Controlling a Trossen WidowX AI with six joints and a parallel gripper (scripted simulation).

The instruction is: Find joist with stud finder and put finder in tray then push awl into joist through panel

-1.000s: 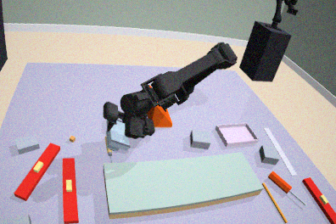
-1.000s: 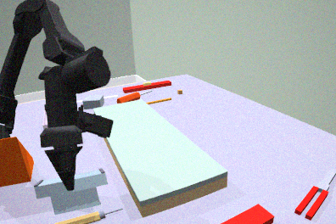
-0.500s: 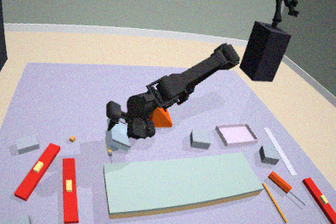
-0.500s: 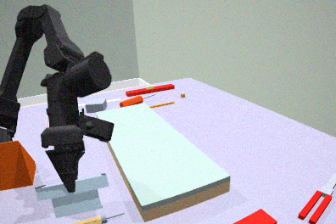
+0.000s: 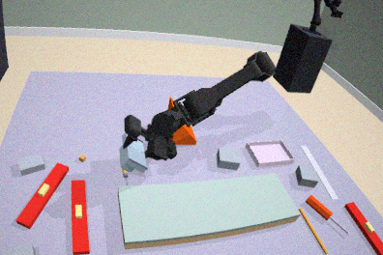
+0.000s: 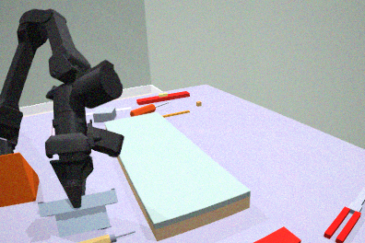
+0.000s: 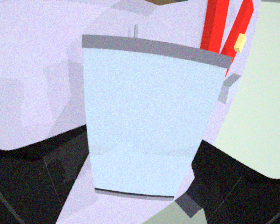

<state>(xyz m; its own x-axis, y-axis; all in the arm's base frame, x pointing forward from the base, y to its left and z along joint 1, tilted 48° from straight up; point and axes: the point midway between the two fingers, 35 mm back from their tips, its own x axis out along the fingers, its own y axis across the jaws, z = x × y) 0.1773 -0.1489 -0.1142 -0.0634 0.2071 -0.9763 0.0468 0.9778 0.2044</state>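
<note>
The awl lies 30 mm ahead of my gripper tip, 20 mm to the right of it and 60 mm below it. Also, from my gripper tip: grey block (10 mm behind, 320 mm to the right, 50 mm below); then pale pink tray (10 mm behind, 530 mm to the left, 50 mm below); then stud finder (20 mm ahead, 20 mm to the right, 20 mm below).
</note>
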